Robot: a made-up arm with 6 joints. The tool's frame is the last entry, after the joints.
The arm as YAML. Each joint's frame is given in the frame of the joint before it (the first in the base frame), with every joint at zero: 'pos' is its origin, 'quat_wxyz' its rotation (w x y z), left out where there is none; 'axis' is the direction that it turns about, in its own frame. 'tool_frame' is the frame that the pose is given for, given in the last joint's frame.
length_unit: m
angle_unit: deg
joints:
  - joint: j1
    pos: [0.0, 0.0, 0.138]
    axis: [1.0, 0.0, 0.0]
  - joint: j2
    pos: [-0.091, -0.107, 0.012]
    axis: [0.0, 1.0, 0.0]
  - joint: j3
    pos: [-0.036, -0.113, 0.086]
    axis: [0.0, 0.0, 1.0]
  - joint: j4
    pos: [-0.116, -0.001, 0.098]
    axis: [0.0, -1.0, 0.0]
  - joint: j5
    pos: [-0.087, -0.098, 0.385]
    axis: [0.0, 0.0, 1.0]
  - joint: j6
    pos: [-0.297, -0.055, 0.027]
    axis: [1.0, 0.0, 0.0]
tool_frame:
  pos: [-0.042, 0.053, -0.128]
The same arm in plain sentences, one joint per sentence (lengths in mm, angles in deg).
The arm has six revolute joints in a row. What follows holds with every joint at zero, and every direction is one of the base frame's. Joint 1 is mounted 138 mm along +z from the base frame's origin and rotates about +x. Joint 2 is mounted 91 mm along -x and 107 mm along -y and 12 mm along +z from joint 1 and rotates about +y. Joint 3 is mounted 36 mm along -x and 113 mm along -y and 86 mm along +z from joint 2 and rotates about +z. Joint 4 is mounted 116 mm along -x and 1 mm along -y and 98 mm along +z from joint 3 and rotates about -y. Joint 5 is mounted 87 mm along -x and 98 mm along -y and 385 mm along +z from joint 4 and rotates about +z. Joint 6 is mounted 297 mm along -x and 55 mm along -y and 27 mm along +z from joint 5 and rotates about +x. The tool frame, which is the frame that the pose is given for, is mounted 42 mm along -x and 53 mm along +y and 128 mm along -z from joint 6; its axes are parallel to the base frame's.
